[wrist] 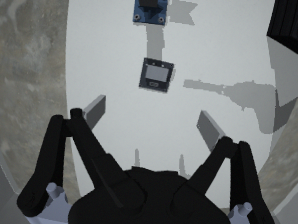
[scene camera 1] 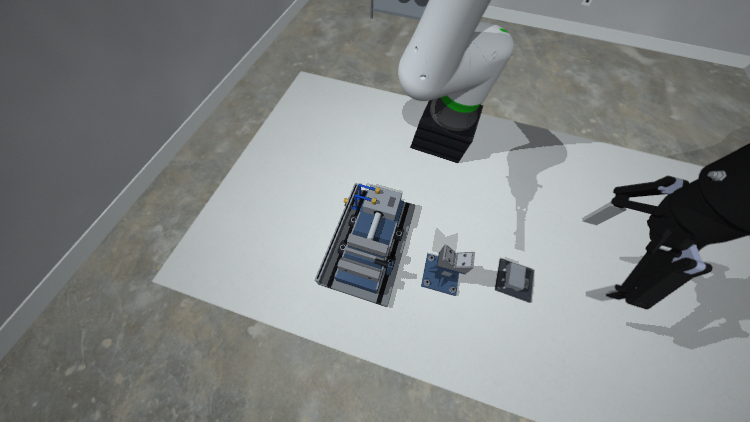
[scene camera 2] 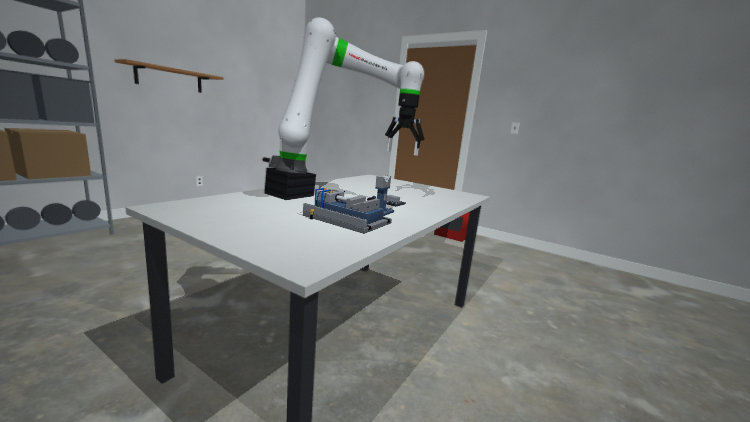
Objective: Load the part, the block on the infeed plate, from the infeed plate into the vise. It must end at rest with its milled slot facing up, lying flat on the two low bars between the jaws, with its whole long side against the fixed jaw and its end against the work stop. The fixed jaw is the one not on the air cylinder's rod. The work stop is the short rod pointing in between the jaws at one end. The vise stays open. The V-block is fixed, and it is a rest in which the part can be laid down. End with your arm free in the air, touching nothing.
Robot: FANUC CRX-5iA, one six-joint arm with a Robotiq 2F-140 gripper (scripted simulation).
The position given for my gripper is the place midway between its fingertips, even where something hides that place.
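Observation:
Air cylinder (scene camera 1: 382,199), visible. My gripper (scene camera 1: 591,256), visible. Gripper again (scene camera 2: 402,153). Wrist view too, gripper (wrist: 152,111).

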